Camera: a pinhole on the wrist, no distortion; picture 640 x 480 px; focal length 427.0 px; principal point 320.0 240.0 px. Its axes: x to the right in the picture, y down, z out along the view. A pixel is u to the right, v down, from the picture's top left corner.
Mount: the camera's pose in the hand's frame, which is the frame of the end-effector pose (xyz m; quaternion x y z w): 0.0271 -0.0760 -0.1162 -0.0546 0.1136 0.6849 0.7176
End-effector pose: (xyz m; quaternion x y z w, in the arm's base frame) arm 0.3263 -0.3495 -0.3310 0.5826 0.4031 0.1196 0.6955
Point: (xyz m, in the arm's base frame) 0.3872 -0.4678 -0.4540
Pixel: 112.1 291.8
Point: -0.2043 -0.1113 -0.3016
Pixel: behind the camera
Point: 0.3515 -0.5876 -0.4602
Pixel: 31.4 444.6
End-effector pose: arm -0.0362 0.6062 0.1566 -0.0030 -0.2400 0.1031 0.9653
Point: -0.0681 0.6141 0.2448
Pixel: 383.0 303.9
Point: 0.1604 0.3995 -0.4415
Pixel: behind the camera
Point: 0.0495 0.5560 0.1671
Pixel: 271.5 79.5
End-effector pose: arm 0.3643 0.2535 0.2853 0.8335 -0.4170 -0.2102 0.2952
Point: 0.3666 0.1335 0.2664
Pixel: 491.9 121.1
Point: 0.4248 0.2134 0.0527
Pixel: 48.2 153.2
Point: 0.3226 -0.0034 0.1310
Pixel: 369.1 75.1
